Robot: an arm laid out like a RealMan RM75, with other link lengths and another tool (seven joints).
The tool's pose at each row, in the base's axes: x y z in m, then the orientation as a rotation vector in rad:
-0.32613 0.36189 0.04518 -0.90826 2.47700 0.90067
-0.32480 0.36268 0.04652 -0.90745 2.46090 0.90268
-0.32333 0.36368 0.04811 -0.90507 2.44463 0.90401
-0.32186 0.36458 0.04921 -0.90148 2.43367 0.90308
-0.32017 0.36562 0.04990 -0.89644 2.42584 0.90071
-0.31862 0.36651 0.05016 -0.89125 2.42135 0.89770
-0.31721 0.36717 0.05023 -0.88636 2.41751 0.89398
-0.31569 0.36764 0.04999 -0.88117 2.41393 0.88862
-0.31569 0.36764 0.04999 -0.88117 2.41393 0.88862
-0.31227 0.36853 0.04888 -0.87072 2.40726 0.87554
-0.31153 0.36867 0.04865 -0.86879 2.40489 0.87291
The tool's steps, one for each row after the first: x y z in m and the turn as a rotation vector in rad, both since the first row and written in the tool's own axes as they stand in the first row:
-0.00201 0.00017 -0.00032 -0.00081 -0.01346 -0.00684
-0.00435 0.00047 -0.00067 -0.00083 -0.02783 -0.01309
-0.00640 0.00051 -0.00072 0.00087 -0.03851 -0.01665
-0.00846 0.00029 -0.00036 0.00384 -0.04738 -0.01824
-0.01012 -0.00011 0.00021 0.00723 -0.05362 -0.01829
-0.01149 -0.00064 0.00074 0.01106 -0.05920 -0.01832
-0.01269 -0.00149 0.00139 0.01614 -0.06474 -0.01843
-0.01269 -0.00149 0.00139 0.01614 -0.06474 -0.01843
-0.01503 -0.00376 0.00316 0.02803 -0.07549 -0.01884
-0.01551 -0.00427 0.00350 0.03041 -0.07840 -0.01951

